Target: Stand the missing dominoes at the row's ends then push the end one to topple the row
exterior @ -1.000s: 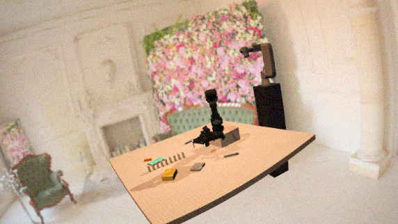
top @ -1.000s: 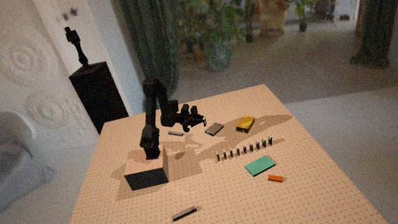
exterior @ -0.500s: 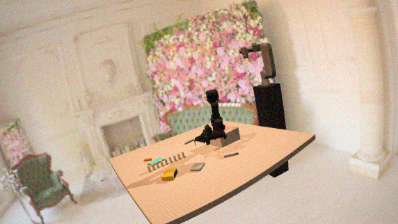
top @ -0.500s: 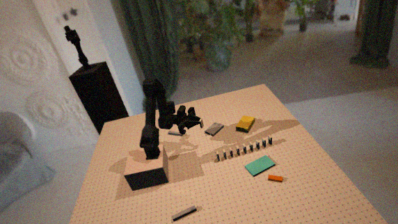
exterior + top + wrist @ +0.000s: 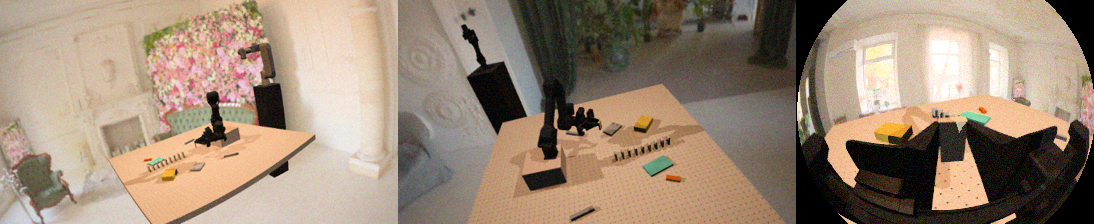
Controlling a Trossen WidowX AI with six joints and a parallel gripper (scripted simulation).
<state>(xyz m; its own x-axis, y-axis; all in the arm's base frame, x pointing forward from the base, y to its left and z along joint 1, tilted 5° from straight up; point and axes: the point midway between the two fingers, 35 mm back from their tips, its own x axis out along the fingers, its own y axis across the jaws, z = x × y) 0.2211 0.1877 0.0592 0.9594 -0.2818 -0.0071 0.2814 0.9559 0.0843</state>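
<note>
Now: the grey plate 140 mm below my gripper tip, 110 mm to the left of it and 50 mm ahead of it. Also, from my gripper tip: orange block: 340 mm ahead, 310 mm to the right, 140 mm below; yellow block: 240 mm ahead, 130 mm below, 110 mm to the left; teal tile: 280 mm ahead, 220 mm to the right, 140 mm below.
</note>
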